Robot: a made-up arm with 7 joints.
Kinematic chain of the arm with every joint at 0, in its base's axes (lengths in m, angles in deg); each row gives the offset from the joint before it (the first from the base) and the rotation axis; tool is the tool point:
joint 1: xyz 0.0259 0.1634 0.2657 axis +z
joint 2: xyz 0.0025 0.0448 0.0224 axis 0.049 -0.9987 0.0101
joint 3: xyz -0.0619 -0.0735 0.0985 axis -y
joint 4: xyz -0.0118 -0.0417 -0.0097 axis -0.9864 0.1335 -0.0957
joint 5: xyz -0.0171 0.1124 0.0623 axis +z
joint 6: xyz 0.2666 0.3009 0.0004 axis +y
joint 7: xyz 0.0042 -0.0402 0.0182 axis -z
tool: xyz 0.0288 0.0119 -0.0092
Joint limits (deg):
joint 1: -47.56..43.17
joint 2: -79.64..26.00
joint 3: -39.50..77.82
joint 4: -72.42..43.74
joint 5: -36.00..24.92
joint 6: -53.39..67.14
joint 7: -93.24..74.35
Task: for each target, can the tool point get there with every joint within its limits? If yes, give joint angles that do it. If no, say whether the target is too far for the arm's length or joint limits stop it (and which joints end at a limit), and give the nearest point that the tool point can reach.
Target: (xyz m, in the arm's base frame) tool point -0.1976 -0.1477 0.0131
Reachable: no: joint limits stop it (at a limit: joint 1, joint 2, joint 3, joint 4, joint 5) | nearest point -0.1352 0.0449 0.0968 | short by 0.219 m
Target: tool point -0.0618 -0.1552 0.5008
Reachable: no: joint limits stop it (at a limit: joint 1, joint 2, joint 3, joint 4, joint 5, joint 6, joint 7) | nearest point -0.1669 -0.1789 0.5794 | short by 0.133 m
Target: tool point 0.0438 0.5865 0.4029
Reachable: yes | joints 32.24 -38.66 7.39 -5.86 13.24 -35.93 40.15
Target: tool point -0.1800 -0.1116 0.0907
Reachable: no: joint limits stop it (at a limit: joint 1, joint 2, joint 3, joint 4, joint 6) | nearest point -0.1429 0.0442 0.1071 | short by 0.161 m
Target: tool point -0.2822 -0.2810 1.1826
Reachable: no: too far | nearest point -0.2039 -0.0474 0.8126 | short by 0.445 m
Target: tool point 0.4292 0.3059 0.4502
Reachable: yes | joints -9.41 -42.03 27.35 -14.85 -17.86 10.08 -16.16
